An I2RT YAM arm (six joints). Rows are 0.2 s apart.
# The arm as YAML. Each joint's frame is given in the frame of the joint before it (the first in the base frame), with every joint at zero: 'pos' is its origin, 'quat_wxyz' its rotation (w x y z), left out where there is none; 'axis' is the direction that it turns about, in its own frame. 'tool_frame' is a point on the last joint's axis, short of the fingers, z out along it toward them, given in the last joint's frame.
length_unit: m
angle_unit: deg
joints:
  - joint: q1
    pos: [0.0, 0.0, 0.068]
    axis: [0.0, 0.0, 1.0]
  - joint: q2
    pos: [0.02, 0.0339, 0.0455]
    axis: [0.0, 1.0, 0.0]
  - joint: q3
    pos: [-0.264, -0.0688, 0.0]
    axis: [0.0, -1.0, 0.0]
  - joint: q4
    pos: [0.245, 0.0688, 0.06]
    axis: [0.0, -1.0, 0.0]
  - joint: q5
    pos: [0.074, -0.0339, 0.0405]
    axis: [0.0, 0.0, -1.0]
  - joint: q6
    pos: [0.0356, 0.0, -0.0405]
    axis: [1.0, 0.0, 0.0]
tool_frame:
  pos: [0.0, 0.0, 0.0]
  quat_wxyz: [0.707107, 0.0, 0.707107, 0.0]
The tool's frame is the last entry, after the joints.
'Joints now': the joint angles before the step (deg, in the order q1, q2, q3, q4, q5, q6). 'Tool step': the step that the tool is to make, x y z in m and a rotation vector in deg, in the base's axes. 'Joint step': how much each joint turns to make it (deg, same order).
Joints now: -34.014, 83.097, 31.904, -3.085, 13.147, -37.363
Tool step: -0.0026, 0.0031, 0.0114, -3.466, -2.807, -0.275
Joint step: 0.466, -3.665, -1.197, 1.848, 1.496, -0.233
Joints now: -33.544, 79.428, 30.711, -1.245, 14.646, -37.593
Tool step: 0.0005, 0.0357, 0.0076, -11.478, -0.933, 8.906
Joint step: 8.456, -7.119, -6.219, 7.812, 6.489, -7.366
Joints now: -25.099, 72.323, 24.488, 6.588, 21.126, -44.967
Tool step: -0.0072, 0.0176, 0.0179, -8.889, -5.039, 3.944
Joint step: 3.991, -8.177, -3.909, 5.974, 3.683, -5.409
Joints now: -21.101, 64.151, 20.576, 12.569, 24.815, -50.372
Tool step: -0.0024, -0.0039, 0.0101, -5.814, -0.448, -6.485
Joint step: -0.009, -1.223, 0.369, 1.705, 8.224, -1.612
